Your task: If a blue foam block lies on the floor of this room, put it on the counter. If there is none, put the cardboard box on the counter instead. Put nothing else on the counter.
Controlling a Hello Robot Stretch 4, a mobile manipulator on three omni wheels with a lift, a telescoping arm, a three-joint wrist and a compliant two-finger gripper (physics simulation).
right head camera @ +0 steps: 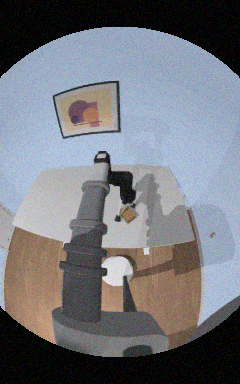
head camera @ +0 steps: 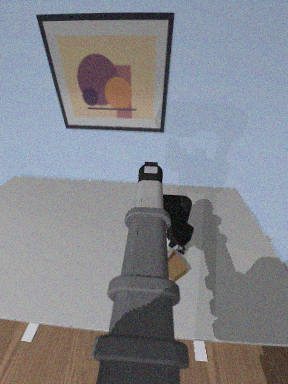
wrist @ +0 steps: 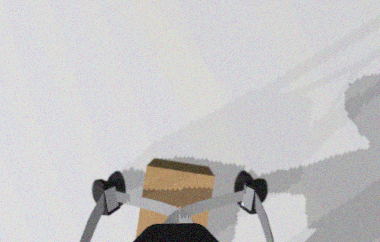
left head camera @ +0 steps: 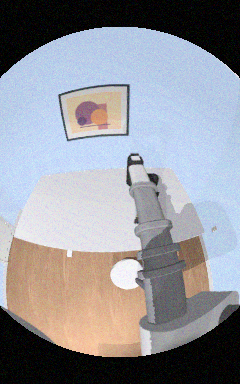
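The cardboard box point(head camera: 177, 267) point(right head camera: 129, 215) point(wrist: 175, 181) is a small tan block on the pale counter point(head camera: 70, 250) point(left head camera: 75, 210) point(right head camera: 55, 200) point(wrist: 75, 75). In the head camera view the arm partly covers it; in the left head camera view the arm hides it. My gripper point(right head camera: 126, 211) point(wrist: 181, 185) is open, with its fingertips spread wide on either side of the box in the wrist view. A gap shows between each fingertip and the box there. The near end of the box is hidden by the gripper body. No blue foam block shows in these views.
A framed picture point(head camera: 105, 80) point(left head camera: 95, 112) point(right head camera: 87, 110) hangs on the blue wall behind the counter. A white round object point(left head camera: 124, 274) point(right head camera: 117, 271) shows below the counter's front edge, near the arm. Broad shadows fall across the counter's right side.
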